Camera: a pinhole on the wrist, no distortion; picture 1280 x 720 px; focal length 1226.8 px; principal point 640.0 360.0 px. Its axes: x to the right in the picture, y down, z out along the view. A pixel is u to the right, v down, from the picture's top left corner.
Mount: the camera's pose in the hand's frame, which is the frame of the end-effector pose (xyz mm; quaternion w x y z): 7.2 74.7 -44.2 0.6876 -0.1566 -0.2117 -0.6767
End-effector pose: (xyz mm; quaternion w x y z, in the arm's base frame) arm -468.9 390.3 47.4 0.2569 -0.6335 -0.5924 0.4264
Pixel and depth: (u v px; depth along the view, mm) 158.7 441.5 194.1
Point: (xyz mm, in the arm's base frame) -414.8 340.2 -195.0
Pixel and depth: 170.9 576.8 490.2
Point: -459.2 311.5 -515.4
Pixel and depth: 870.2 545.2 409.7
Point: -653.5 326.1 -318.0
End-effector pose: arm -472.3 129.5 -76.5 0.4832 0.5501 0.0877 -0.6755
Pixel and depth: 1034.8 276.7 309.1
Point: -546.0 -98.9 117.4
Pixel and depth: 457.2 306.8 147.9
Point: -394.6 2.1 28.9
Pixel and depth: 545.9 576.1 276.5
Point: -417.9 -131.7 62.7
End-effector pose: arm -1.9 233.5 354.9 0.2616 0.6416 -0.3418 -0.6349
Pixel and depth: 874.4 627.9 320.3
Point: -289.3 103.9 449.5
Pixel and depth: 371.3 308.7 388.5
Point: -281.7 72.3 629.6
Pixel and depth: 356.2 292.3 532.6
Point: -395.2 35.3 719.8
